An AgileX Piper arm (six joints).
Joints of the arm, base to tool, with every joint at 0 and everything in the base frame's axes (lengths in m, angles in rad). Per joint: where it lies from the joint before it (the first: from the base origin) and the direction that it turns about. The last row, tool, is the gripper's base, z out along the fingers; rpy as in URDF.
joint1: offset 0.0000 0.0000 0.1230 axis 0 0 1
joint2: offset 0.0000 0.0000 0.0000 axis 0 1 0
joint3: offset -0.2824 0.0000 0.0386 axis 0 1 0
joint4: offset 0.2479 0.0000 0.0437 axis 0.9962 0 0.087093
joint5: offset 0.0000 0.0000 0.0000 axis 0 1 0
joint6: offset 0.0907 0.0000 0.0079 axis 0.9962 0 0.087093
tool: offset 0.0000 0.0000 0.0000 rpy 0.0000 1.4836 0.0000
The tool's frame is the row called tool.
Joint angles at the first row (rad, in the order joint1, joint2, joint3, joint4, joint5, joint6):
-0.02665 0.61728 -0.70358 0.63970 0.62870 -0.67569
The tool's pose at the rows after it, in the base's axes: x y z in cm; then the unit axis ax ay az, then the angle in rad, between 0 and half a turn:
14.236 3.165 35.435 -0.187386 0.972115 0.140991 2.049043
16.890 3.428 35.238 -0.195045 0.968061 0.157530 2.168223
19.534 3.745 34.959 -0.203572 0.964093 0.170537 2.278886
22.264 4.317 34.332 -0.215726 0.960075 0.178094 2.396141
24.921 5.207 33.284 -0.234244 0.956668 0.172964 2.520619
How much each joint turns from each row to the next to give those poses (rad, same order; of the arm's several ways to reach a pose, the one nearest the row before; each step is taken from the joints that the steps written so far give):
0.00094 0.13632 -0.07242 0.00291 0.07459 -0.00798
0.00471 0.13142 -0.07033 -0.00387 0.06723 0.00017
0.01096 0.12736 -0.07705 -0.01484 0.06363 0.00915
0.02676 0.13044 -0.08179 -0.03545 0.06097 0.02378
0.04332 0.12970 -0.08367 -0.06630 0.05791 0.03762

